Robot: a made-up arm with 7 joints. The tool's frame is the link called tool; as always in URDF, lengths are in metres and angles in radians.
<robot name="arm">
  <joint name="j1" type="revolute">
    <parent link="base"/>
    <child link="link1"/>
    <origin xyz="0 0 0.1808" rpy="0 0 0"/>
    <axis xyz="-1 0 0"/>
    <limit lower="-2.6" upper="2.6"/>
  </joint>
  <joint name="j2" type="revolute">
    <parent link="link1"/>
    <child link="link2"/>
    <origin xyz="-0.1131 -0.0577 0.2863" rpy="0 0 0"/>
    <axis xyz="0 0 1"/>
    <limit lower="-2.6" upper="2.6"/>
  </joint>
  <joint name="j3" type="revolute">
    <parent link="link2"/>
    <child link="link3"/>
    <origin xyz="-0.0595 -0.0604 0.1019" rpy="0 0 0"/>
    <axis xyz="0 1 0"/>
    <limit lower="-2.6" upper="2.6"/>
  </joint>
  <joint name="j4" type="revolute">
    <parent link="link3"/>
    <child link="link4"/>
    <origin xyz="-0.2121 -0.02 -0.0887" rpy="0 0 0"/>
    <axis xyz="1 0 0"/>
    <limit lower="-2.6" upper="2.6"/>
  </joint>
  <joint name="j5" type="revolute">
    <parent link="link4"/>
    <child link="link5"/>
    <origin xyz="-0.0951 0.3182 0.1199" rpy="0 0 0"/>
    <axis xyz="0 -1 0"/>
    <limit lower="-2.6" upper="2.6"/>
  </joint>
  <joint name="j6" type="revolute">
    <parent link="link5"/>
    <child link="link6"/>
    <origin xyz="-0.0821 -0.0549 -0.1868" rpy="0 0 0"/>
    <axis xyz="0 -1 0"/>
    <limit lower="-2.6" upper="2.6"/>
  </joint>
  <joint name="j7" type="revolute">
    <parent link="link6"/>
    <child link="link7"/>
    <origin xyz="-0.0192 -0.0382 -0.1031" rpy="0 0 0"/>
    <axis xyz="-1 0 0"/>
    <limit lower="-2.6" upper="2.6"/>
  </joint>
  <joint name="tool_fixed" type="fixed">
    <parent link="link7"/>
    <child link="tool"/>
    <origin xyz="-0.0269 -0.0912 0.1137" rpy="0 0 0"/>
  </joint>
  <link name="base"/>
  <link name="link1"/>
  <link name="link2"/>
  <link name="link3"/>
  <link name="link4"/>
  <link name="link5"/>
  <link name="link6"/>
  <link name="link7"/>
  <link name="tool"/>
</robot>
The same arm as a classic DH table. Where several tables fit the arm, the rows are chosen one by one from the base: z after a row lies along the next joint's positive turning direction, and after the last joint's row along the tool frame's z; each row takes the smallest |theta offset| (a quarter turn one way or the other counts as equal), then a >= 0, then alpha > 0; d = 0 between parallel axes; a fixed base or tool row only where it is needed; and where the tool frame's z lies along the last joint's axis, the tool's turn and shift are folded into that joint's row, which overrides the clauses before.
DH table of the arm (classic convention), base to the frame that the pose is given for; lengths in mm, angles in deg. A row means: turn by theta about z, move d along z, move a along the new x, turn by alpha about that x. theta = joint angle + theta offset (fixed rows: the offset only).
base (fixed): theta_offset -90; d 180.8; a 0; alpha 90
j1: theta_offset 0; d 113.1; a 57.7; alpha -90
j2: theta_offset -90; d 388.2; a 59.5; alpha 90
j3: theta_offset -90; d -80.4; a 88.7; alpha 90
j4: theta_offset 0; d -307.2; a -119.9; alpha 90
j5: theta_offset -23.73; d 0; a 204; alpha 0
j6: theta_offset 23.73; d -225.1; a 103.1; alpha 90
j7: theta_offset 90; d 46.1; a 91.2; alpha -90
tool (fixed): theta_offset 90; d 113.7; a 0; alpha 0
Joint limits (deg, base to tool): -148.97..148.97 -148.97..148.97 -148.97..148.97 -148.97..148.97 -148.97..148.97 -148.97..148.97 -148.97..148.97

